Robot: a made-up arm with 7 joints.
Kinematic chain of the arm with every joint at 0, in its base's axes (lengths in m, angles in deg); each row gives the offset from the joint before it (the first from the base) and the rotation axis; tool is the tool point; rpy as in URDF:
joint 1: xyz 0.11 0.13 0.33 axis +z
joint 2: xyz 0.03 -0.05 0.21 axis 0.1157 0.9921 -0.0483
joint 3: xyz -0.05 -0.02 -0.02 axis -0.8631 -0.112 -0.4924
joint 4: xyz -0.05 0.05 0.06 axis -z
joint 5: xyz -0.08 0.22 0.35 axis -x
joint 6: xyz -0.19 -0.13 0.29 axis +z
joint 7: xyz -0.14 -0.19 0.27 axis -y
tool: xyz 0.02 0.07 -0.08 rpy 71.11 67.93 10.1
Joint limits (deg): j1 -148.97..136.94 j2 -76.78..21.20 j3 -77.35..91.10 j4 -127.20..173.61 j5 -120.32..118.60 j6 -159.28..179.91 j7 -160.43..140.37
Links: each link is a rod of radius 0.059 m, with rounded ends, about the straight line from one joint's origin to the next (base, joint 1, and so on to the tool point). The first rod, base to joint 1, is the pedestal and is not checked.
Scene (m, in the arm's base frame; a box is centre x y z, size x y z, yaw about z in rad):
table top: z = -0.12
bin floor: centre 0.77 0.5 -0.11 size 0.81 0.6 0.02 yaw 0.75
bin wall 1: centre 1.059 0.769 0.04 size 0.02 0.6 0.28 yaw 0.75
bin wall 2: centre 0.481 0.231 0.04 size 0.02 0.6 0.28 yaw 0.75
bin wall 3: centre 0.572 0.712 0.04 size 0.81 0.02 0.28 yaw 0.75
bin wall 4: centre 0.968 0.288 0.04 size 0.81 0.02 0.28 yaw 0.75
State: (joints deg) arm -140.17 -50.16 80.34 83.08 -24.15 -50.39 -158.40
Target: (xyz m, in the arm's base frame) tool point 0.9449 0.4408 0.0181
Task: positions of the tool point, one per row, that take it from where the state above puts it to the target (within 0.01 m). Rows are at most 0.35 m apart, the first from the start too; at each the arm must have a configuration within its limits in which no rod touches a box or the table.
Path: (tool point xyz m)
1: 0.6883 -0.7668 0.6754
2: 0.8360 -0.6637 0.7716
3: 0.9258 -0.5725 0.8099
4: 0.9999 -0.4777 0.7746
5: 1.0709 -0.3389 0.6779
6: 1.1134 -0.1266 0.5542
7: 1.0823 0.1504 0.4452
8: 0.9448 0.4409 0.3842
9: 0.9592 0.4505 0.2641
10: 0.9592 0.4508 0.1409
11: 0.9449 0.4408 0.0181

